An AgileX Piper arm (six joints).
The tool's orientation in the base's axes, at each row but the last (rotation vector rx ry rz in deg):
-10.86 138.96 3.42
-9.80 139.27 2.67
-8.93 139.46 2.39
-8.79 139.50 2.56
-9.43 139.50 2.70
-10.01 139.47 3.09
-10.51 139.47 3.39
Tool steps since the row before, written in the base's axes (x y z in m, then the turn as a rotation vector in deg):
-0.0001 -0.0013 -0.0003 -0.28 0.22 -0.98
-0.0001 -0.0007 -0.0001 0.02 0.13 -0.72
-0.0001 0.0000 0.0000 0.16 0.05 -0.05
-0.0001 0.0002 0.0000 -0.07 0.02 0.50
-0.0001 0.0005 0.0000 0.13 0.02 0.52
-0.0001 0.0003 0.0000 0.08 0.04 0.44
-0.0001 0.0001 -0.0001 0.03 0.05 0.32
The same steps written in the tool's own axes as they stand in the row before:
0.0004 -0.0013 0.0000 0.82 0.27 0.58
0.0002 -0.0007 0.0000 0.44 0.13 0.57
0.0001 0.0000 -0.0001 -0.09 0.03 0.14
0.0001 0.0002 0.0000 -0.27 0.02 -0.43
0.0000 0.0005 0.0000 -0.44 0.00 -0.31
0.0000 0.0003 0.0000 -0.35 0.03 -0.28
0.0001 0.0001 0.0000 -0.23 0.04 -0.22

